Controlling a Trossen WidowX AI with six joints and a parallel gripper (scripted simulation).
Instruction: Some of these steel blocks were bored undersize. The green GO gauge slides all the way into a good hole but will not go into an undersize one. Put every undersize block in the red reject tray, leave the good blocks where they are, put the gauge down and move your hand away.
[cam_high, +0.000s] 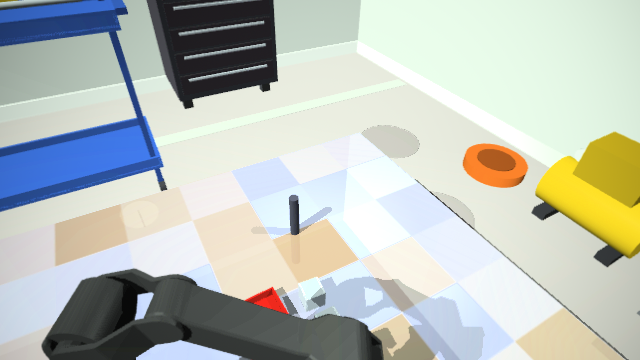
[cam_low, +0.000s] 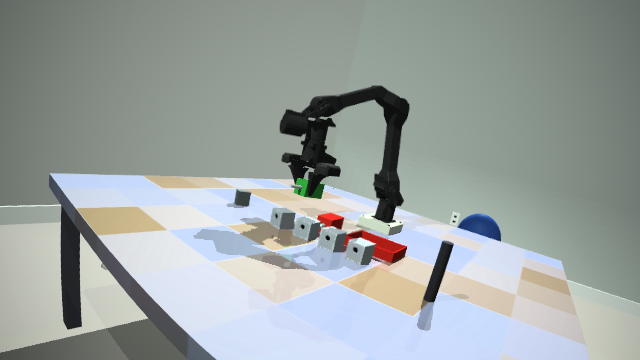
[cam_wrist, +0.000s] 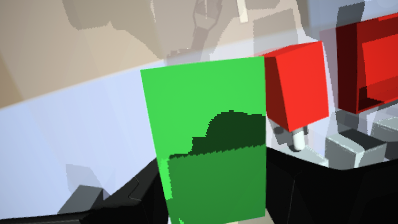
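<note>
Now: the red reject tray 5 cm behind my gripper tip, 25 cm to the left of it and 7 cm below it. Also, from my gripper tip: green GO gauge (1 cm ahead, 2 cm above).
</note>
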